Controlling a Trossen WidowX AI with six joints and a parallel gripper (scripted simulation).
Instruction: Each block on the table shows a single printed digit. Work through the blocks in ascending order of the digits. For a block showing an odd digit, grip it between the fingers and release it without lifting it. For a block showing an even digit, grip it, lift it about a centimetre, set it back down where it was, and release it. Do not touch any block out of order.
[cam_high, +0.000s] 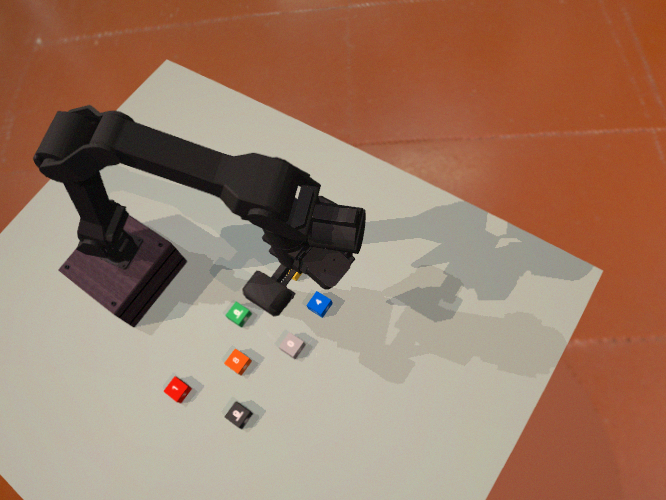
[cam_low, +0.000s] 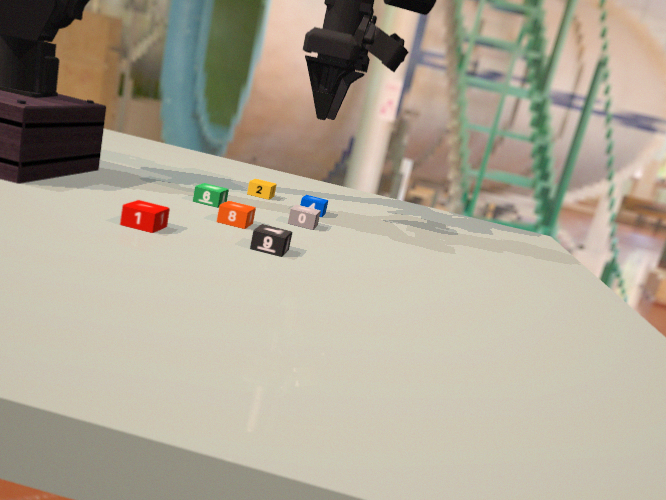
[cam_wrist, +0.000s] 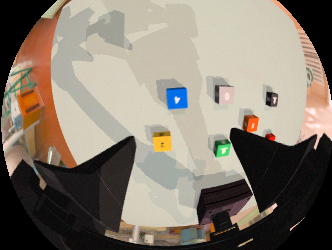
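My gripper tip is now 120 mm above the grey block and 90 mm to the left of it. Round my gripper tip: yellow block (120 mm below, 70 mm behind, 40 mm to the left); then blue block (120 mm below, 10 mm ahead); then green block (120 mm below, 120 mm behind, 80 mm to the right).
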